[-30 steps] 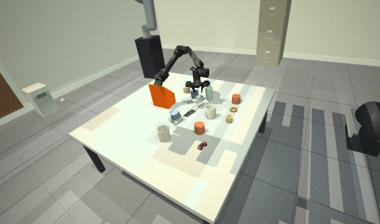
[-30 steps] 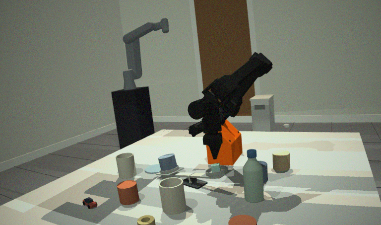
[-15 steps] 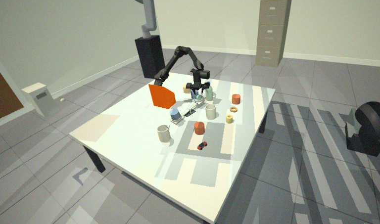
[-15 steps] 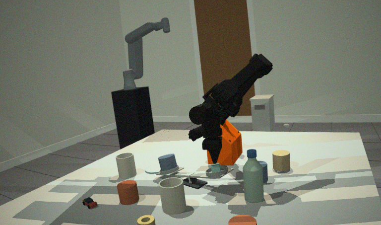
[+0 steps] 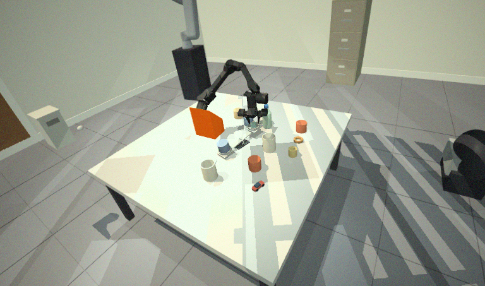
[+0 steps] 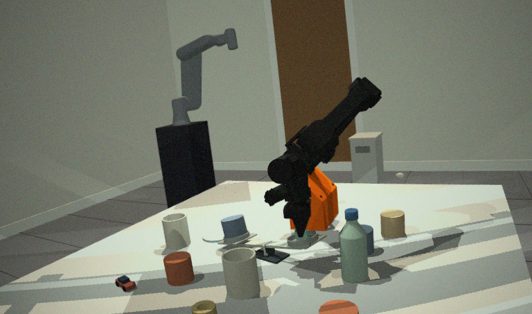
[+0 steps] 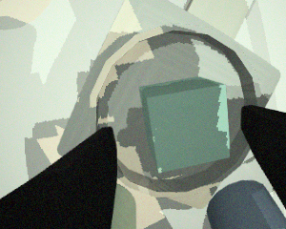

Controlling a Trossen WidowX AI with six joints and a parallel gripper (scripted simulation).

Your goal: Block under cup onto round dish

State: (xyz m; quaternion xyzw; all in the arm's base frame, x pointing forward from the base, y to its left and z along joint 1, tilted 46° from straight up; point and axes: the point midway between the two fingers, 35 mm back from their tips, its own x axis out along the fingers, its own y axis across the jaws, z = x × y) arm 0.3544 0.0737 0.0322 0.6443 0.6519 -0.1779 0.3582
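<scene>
Now: gripper tip 16 cm past the round light-blue dish, 34 cm to the left of it and 9 cm above it. Round my gripper tip: green bottle 4 cm ahead, 14 cm to the left, 2 cm above; then yellow spool 29 cm ahead, 13 cm to the right, 7 cm below; then tan cylinder 22 cm behind, 23 cm to the left, 6 cm below.
</scene>
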